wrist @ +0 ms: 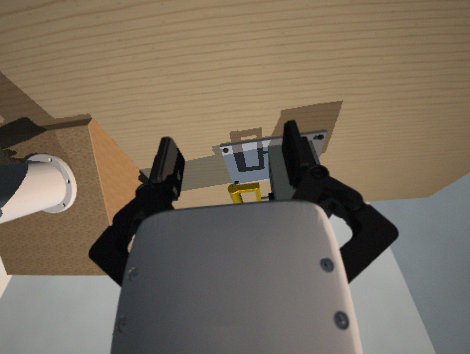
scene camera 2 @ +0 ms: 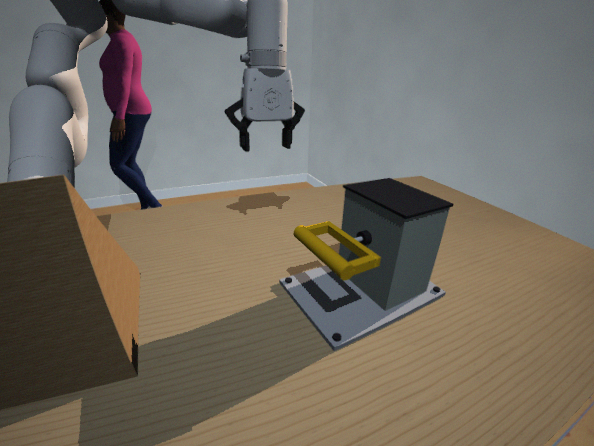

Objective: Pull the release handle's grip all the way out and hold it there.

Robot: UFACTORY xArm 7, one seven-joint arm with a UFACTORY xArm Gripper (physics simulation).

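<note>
The release handle's yellow grip [scene camera 2: 321, 252] [wrist: 245, 187] is a rectangular loop with a thick round bar at its outer side. It stands out level from the grey housing [scene camera 2: 372, 245] [wrist: 281, 172], close to its face, on a short rod with a black collar [scene camera 2: 364, 237]. The housing has a black top and stands on a light metal base plate [scene camera 2: 360, 327] [wrist: 240, 175]. My gripper [scene camera 2: 266, 141] [wrist: 229, 141] is open and empty, pointing down, high above the table and well apart from the grip. In the wrist view my gripper's body hides part of the grip and housing.
A large wooden block [scene camera 2: 60, 280] [wrist: 60, 240] stands on the left, with the arm's base mounted on it. A person in a pink top [scene camera 2: 131, 75] stands behind the table [scene camera 2: 475, 350] [wrist: 200, 60]. Pale walls rise behind.
</note>
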